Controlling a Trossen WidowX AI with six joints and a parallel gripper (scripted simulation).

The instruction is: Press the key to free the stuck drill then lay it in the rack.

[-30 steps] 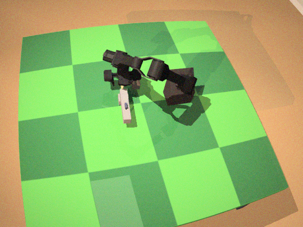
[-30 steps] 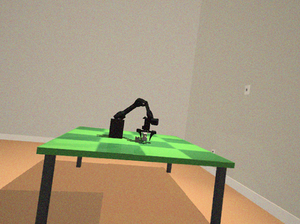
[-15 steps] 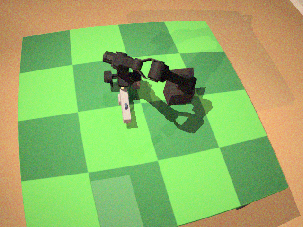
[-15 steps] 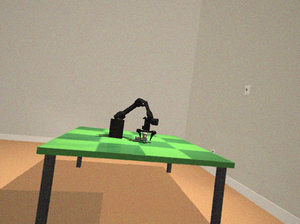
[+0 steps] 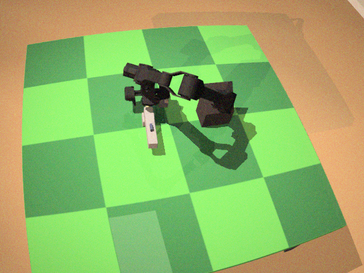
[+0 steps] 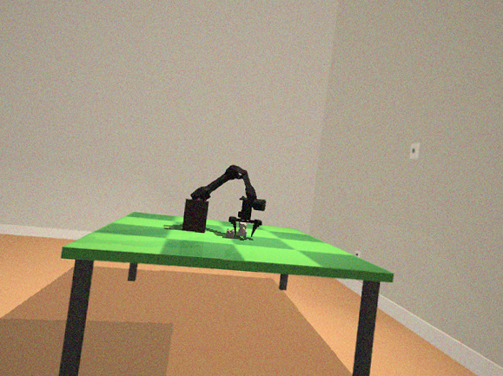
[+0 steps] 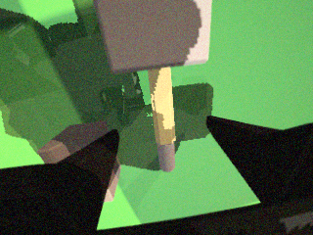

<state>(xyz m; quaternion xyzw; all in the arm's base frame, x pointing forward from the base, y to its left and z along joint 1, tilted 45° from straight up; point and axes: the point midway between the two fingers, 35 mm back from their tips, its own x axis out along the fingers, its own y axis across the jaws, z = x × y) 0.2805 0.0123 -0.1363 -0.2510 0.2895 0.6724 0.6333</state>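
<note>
Right now the drill is 40 mm to the left of my gripper tip and 30 mm above it. The rest, counted from my gripper tip: blue key 170 mm to the left, 40 mm above; then rack 80 mm behind, 20 mm to the right, 10 mm above; then steel block 140 mm to the left, 30 mm above.
</note>
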